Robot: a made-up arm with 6 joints. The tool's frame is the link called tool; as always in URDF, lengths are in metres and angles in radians.
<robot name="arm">
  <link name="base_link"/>
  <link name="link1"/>
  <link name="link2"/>
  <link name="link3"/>
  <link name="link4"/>
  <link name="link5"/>
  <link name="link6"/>
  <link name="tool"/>
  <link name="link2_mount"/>
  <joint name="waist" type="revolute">
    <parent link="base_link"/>
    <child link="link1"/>
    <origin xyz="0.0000 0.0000 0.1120"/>
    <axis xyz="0 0 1"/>
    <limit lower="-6.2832" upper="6.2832" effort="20" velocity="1.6"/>
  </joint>
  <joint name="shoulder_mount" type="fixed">
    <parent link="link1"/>
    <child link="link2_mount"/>
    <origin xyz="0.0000 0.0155 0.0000"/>
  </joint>
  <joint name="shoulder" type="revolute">
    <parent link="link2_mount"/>
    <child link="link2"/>
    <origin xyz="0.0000 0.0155 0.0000"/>
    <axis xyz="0 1 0"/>
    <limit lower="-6.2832" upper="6.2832" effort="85" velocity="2.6"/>
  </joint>
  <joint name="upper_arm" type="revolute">
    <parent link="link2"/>
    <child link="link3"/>
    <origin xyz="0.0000 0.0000 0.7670"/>
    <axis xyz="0 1 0"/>
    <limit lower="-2.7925" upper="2.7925" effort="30" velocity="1.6"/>
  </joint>
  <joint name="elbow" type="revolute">
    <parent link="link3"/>
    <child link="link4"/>
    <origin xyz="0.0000 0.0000 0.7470"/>
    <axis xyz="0 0 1"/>
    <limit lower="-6.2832" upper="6.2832" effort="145" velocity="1.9"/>
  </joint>
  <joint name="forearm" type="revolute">
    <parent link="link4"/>
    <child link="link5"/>
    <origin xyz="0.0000 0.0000 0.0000"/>
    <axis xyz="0 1 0"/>
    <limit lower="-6.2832" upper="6.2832" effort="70" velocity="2.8"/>
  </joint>
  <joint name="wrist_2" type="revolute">
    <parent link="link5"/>
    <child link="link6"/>
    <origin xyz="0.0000 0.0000 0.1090"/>
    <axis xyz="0 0 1"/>
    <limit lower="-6.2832" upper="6.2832" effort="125" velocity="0.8"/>
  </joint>
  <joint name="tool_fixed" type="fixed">
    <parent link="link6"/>
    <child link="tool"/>
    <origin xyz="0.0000 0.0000 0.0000"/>
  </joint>
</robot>
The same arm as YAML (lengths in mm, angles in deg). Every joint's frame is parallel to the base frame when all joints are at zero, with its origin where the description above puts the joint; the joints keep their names.
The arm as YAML. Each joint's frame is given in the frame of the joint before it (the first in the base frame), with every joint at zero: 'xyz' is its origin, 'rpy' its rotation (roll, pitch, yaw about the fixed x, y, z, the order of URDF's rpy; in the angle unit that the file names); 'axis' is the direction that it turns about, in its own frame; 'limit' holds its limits. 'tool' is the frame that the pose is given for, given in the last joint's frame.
units:
  length: mm
  angle: deg
joints:
  - name: waist
    type: revolute
    origin:
      xyz: [0.0, 0.0, 112.0]
      rpy: [0.0, 0.0, 0.0]
    axis: [0.0, 0.0, 1.0]
    limit:
      lower: -360.0
      upper: 360.0
  - name: shoulder
    type: revolute
    origin:
      xyz: [0.0, 31.0, 0.0]
      rpy: [0.0, 0.0, 0.0]
    axis: [0.0, 1.0, 0.0]
    limit:
      lower: -360.0
      upper: 360.0
  - name: upper_arm
    type: revolute
    origin:
      xyz: [0.0, 0.0, 767.0]
      rpy: [0.0, 0.0, 0.0]
    axis: [0.0, 1.0, 0.0]
    limit:
      lower: -160.0
      upper: 160.0
  - name: elbow
    type: revolute
    origin:
      xyz: [0.0, 0.0, 747.0]
      rpy: [0.0, 0.0, 0.0]
    axis: [0.0, 0.0, 1.0]
    limit:
      lower: -360.0
      upper: 360.0
  - name: forearm
    type: revolute
    origin:
      xyz: [0.0, 0.0, 0.0]
      rpy: [0.0, 0.0, 0.0]
    axis: [0.0, 1.0, 0.0]
    limit:
      lower: -360.0
      upper: 360.0
  - name: wrist_2
    type: revolute
    origin:
      xyz: [0.0, 0.0, 109.0]
      rpy: [0.0, 0.0, 0.0]
    axis: [0.0, 0.0, 1.0]
    limit:
      lower: -360.0
      upper: 360.0
tool:
  origin:
    xyz: [0.0, 0.0, 0.0]
    rpy: [0.0, 0.0, 0.0]

